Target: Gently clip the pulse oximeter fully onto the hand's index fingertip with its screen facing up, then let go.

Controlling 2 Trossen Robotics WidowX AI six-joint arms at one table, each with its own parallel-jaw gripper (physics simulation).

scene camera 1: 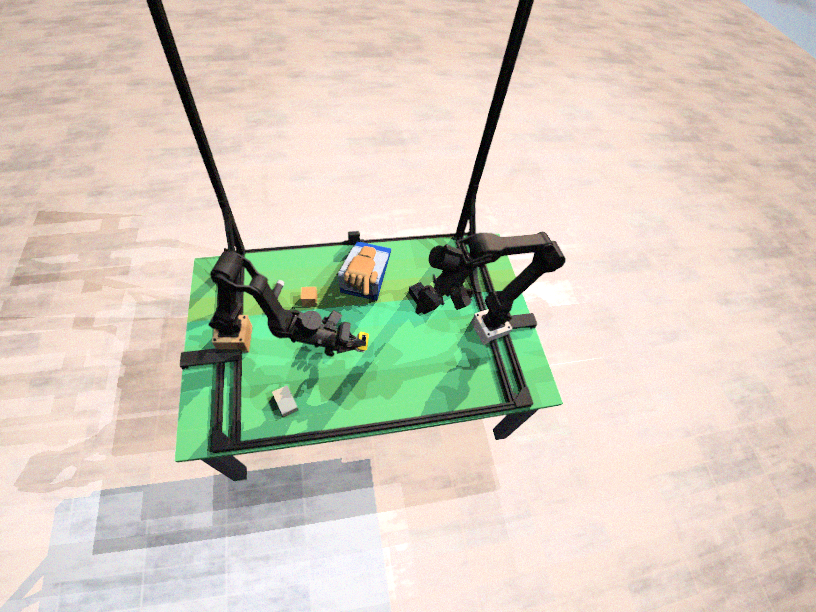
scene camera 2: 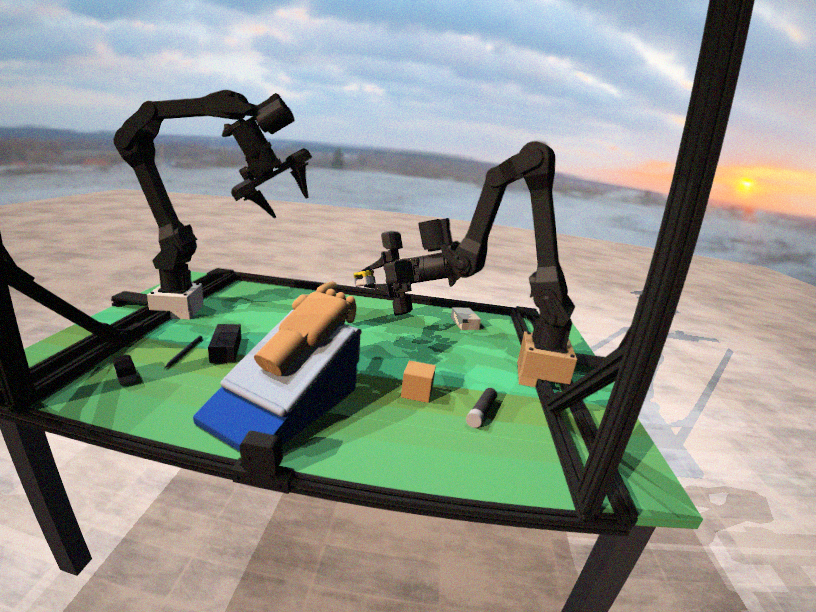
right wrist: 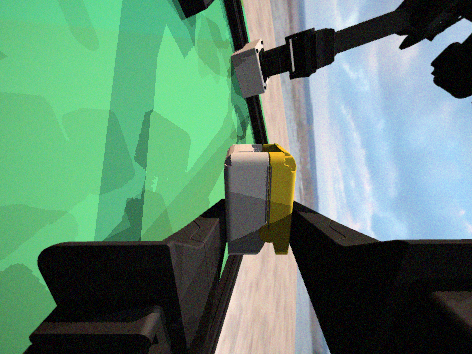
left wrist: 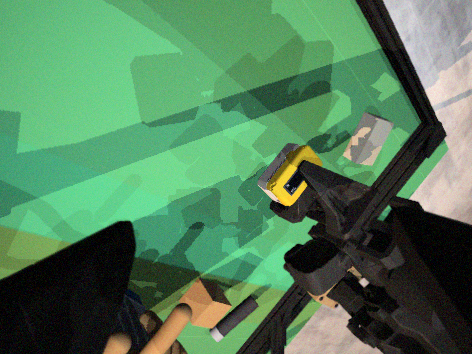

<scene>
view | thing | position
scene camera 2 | my left gripper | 291,207
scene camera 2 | my right gripper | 363,278
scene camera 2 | tan cube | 418,378
</scene>
